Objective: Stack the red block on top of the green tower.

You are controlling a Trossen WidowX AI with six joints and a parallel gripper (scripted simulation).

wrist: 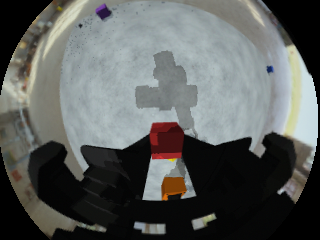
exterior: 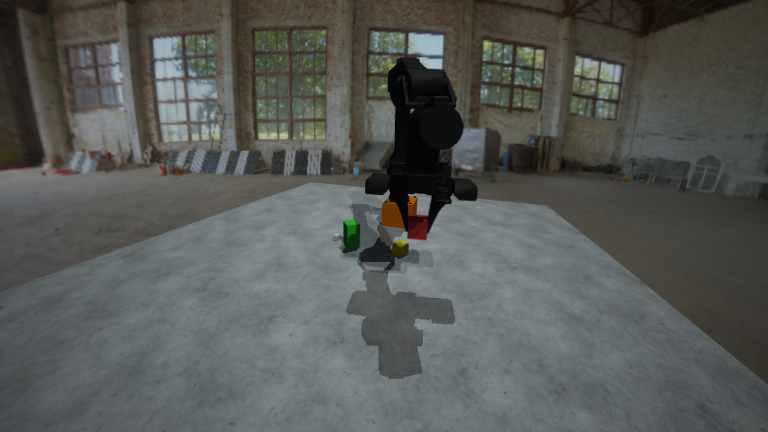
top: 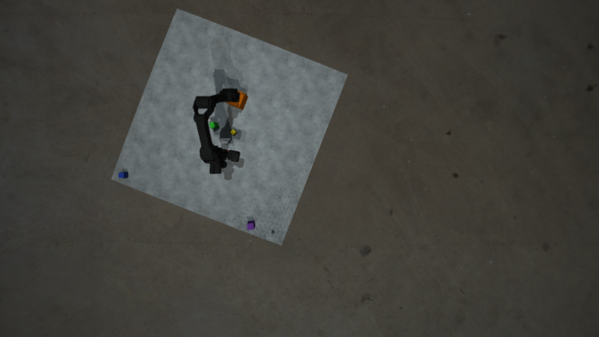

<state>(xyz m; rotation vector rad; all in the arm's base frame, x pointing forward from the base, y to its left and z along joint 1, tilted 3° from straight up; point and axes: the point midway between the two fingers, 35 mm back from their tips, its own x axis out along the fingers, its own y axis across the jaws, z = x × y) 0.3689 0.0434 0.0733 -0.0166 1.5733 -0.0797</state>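
Right now the yellow block is 14 cm behind my gripper tip, 3 cm to the right of it and 11 cm below it. The rest, counted from my gripper tip: blue block (29 cm ahead, 74 cm to the right, 11 cm below); purple block (47 cm ahead, 20 cm to the left, 10 cm below); red block (1 cm above).
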